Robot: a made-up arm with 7 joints.
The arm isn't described. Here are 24 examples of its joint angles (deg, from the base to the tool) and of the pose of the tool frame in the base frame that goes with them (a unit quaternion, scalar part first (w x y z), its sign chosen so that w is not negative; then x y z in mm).
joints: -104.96 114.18 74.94 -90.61 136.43 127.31 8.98
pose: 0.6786 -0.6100 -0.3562 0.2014 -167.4 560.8 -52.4
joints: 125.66 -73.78 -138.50 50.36 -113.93 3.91 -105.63
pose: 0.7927 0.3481 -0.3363 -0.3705 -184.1 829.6 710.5
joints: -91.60 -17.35 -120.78 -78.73 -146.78 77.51 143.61
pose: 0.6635 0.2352 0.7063 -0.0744 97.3 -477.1 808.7
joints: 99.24 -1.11 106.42 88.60 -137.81 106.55 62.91
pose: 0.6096 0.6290 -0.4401 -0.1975 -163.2 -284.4 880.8
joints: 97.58 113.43 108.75 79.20 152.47 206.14 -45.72
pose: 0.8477 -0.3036 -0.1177 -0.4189 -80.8 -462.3 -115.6
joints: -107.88 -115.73 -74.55 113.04 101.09 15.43 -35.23
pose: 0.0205 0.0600 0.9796 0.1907 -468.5 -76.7 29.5
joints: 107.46 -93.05 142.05 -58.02 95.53 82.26 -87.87
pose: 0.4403 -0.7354 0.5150 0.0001 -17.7 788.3 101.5
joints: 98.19 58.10 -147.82 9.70 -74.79 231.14 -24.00
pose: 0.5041 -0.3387 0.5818 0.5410 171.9 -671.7 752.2
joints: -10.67 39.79 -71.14 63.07 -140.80 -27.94 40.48
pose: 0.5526 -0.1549 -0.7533 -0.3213 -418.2 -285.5 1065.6
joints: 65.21 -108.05 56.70 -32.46 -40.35 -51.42 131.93
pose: 0.4135 0.6517 -0.6223 -0.1307 560.9 638.4 136.7
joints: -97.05 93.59 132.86 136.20 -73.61 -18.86 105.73
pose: 0.8927 0.0380 0.1632 0.4183 213.5 259.8 50.2
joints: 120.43 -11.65 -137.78 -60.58 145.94 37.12 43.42
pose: 0.5041 -0.4273 -0.7402 -0.1242 -253.9 356.7 1023.6
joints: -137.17 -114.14 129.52 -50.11 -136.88 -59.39 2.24
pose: 0.7705 0.1256 0.5595 0.2785 -653.6 -102.0 -83.3
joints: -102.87 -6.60 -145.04 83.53 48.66 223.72 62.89
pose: 0.8133 0.2366 0.5139 -0.1359 -249.5 216.6 842.7
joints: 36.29 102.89 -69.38 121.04 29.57 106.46 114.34
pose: 0.7822 0.4643 0.3921 0.1372 -107.0 -564.6 315.5
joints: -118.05 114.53 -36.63 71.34 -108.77 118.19 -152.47
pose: 0.1999 -0.0082 0.2909 0.9356 253.3 731.9 341.1
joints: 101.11 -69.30 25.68 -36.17 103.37 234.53 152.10
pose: 0.1793 0.7759 0.6024 0.0542 -137.9 658.0 740.4
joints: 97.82 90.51 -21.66 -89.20 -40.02 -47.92 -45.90
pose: 0.5935 -0.1516 0.4589 -0.6436 46.3 -516.2 -6.7
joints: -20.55 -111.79 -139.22 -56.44 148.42 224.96 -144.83
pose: 0.9047 0.2802 0.0753 0.3119 465.1 -239.4 -156.8
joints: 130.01 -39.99 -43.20 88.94 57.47 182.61 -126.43
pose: 0.4319 0.1802 0.2527 0.8468 -123.0 535.1 565.0
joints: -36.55 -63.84 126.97 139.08 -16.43 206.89 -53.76
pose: 0.4065 -0.2162 0.2636 -0.8477 268.1 -79.4 586.0
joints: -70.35 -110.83 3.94 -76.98 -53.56 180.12 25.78
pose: 0.5194 0.0074 0.5565 0.6485 133.8 -543.2 364.0
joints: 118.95 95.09 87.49 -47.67 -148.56 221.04 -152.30
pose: 0.4905 0.7083 -0.4189 -0.2868 562.3 -404.7 149.7
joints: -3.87 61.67 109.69 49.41 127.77 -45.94 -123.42
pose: 0.5099 0.6560 -0.4579 0.3163 -791.8 218.6 464.1
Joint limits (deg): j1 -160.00..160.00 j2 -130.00..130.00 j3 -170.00..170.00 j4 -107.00..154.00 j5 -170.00..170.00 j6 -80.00..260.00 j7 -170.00..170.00
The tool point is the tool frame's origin. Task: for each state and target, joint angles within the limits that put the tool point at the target. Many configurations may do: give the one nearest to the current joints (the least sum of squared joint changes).
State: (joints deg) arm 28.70 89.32 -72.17 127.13 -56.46 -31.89 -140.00
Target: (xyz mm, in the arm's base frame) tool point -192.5 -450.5 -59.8
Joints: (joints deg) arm 9.93 118.41 -119.47 114.36 -55.62 -38.48 -140.00
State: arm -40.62 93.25 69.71 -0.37 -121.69 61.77 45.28
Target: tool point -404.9 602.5 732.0
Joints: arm -36.72 59.50 56.36 44.35 -135.99 78.36 45.28
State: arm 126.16 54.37 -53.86 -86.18 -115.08 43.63 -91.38
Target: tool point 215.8 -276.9 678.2
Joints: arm 160.00 6.57 -24.70 -100.47 -106.03 42.07 -91.38
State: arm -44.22 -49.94 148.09 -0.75 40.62 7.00 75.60
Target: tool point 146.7 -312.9 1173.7
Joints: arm -63.23 -35.31 156.60 22.02 44.12 1.12 75.60
